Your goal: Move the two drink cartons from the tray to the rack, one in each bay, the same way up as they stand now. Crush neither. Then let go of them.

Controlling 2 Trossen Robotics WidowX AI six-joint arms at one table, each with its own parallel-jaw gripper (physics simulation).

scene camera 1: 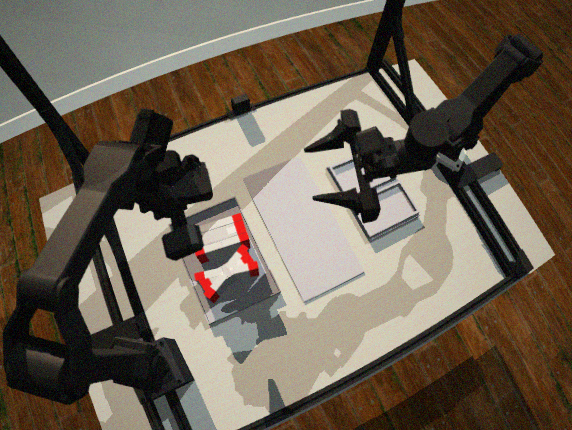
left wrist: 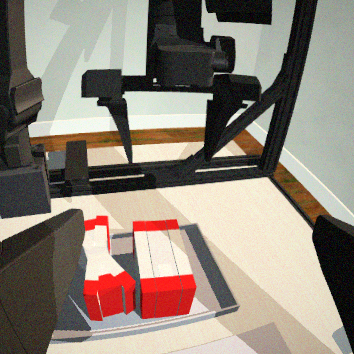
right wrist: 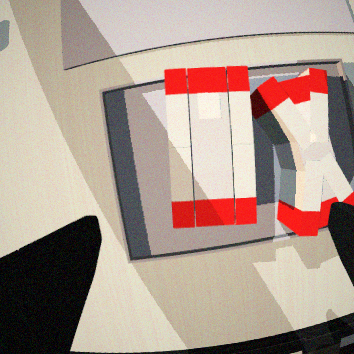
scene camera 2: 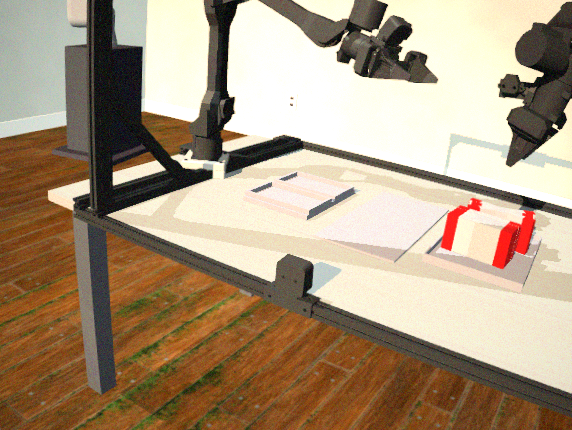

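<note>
A straight white carton with red ends lies across the tray. Beside it lies the other carton, which looks pinched inward at its middle. The two-bay rack holds no carton. My left gripper is open and empty, high above the table. My right gripper is open and empty above the tray side; its fingers are partly hidden in scene camera 1.
A flat pale board lies between the tray and the rack. A small dark block stands at one table edge. Dark rails and upright posts frame the table.
</note>
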